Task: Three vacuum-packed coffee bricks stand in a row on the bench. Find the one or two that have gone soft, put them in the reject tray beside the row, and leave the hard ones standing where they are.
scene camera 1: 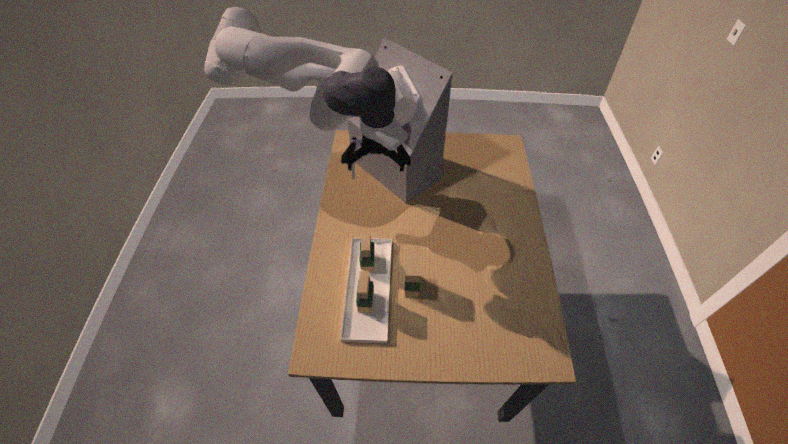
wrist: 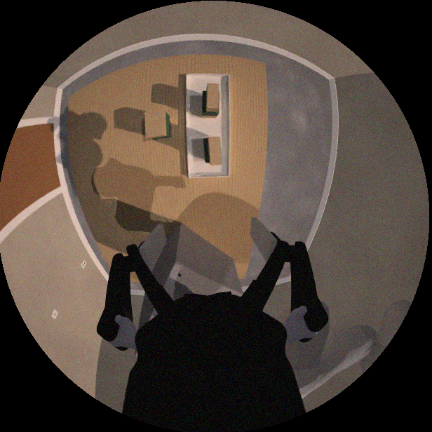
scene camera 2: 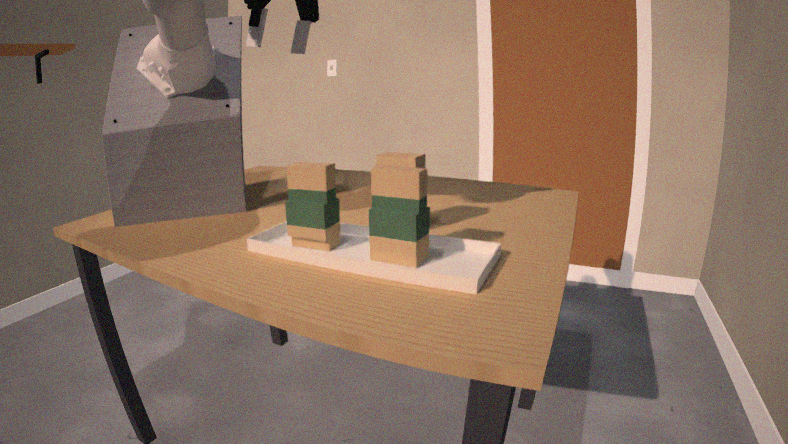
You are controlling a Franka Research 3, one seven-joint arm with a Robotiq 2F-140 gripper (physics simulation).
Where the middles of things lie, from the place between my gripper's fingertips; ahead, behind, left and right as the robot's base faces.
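White reject tray (scene camera 2: 457,264): from my hand, 34 cm below, 18 cm ahead, 9 cm to the right.
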